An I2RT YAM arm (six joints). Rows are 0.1 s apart.
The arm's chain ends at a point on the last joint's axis. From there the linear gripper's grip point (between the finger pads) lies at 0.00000 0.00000 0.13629 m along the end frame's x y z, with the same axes.
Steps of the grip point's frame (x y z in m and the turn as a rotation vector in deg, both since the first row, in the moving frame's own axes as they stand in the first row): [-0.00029 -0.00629 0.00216 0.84 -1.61 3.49]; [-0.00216 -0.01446 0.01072 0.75 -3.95 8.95]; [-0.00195 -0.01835 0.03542 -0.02 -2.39 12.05]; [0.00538 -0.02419 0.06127 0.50 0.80 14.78]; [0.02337 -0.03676 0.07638 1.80 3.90 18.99]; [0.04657 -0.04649 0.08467 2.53 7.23 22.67]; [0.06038 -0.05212 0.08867 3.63 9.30 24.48]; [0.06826 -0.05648 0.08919 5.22 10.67 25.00]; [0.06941 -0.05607 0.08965 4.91 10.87 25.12]
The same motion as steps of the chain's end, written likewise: [0.00348 -0.00418 0.00223 0.84 -1.61 3.49]; [0.00705 -0.01195 0.01105 0.75 -3.95 8.95]; [0.00370 -0.01780 0.03554 -0.02 -2.39 12.05]; [0.00335 -0.02326 0.06129 0.50 0.80 14.78]; [0.01357 -0.03408 0.07676 1.80 3.90 18.99]; [0.02869 -0.04400 0.08587 2.53 7.23 22.67]; [0.03722 -0.04843 0.09070 3.63 9.30 24.48]; [0.04120 -0.04997 0.09206 5.22 10.67 25.00]; [0.04205 -0.05040 0.09255 4.91 10.87 25.12]
